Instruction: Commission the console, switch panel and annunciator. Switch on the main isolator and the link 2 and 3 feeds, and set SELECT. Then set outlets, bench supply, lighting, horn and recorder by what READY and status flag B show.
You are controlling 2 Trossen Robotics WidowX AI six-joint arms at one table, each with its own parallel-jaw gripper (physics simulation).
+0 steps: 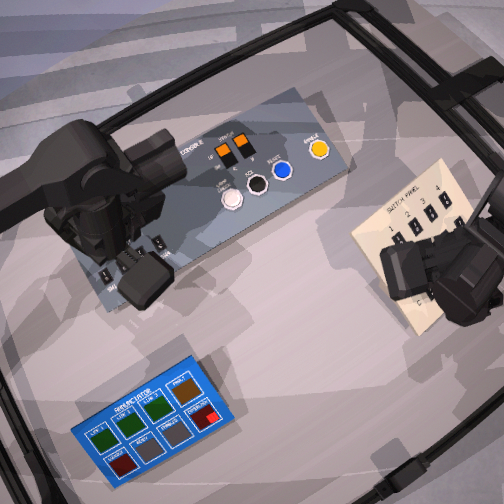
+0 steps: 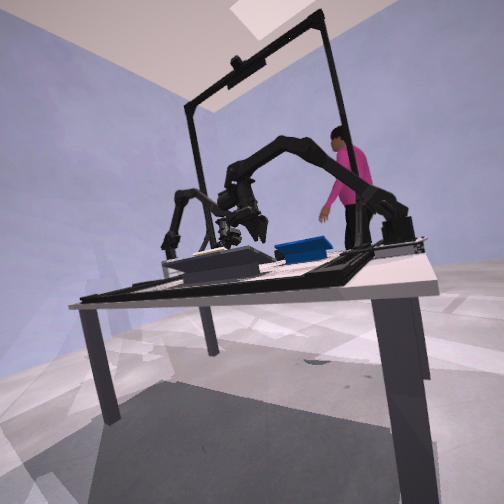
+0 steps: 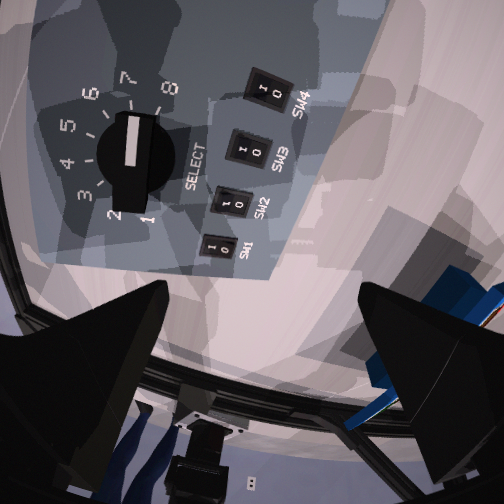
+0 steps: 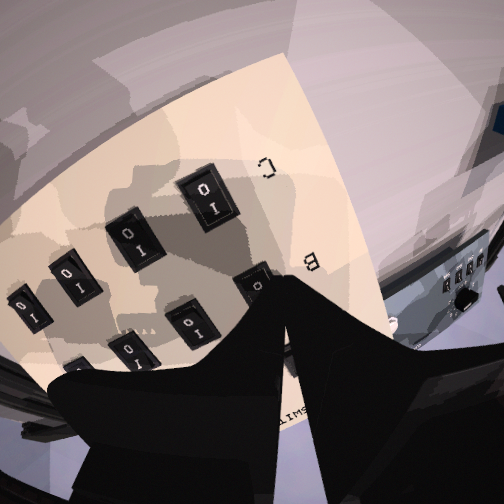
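The grey console (image 1: 225, 185) lies at the table's middle, with the black SELECT knob (image 3: 131, 152) and rocker switches SW1 (image 3: 219, 246), SW2 (image 3: 232, 200), SW3 (image 3: 247, 150) and SW4 (image 3: 266, 93) at its left end. My left gripper (image 3: 260, 380) is open and empty, hovering above that end. The cream switch panel (image 1: 430, 240) is at right, with several black rockers (image 4: 208, 198). My right gripper (image 4: 285, 300) is shut, fingertips over a rocker near label B. The blue annunciator (image 1: 155, 418) lies at front, one lamp red (image 1: 203, 417).
Console push buttons: white (image 1: 233, 199), black (image 1: 258, 184), blue (image 1: 283, 169), orange (image 1: 319, 149), plus two orange toggles (image 1: 231, 152). A black frame (image 1: 420, 60) rims the table. A person in pink (image 2: 345, 185) stands behind the table.
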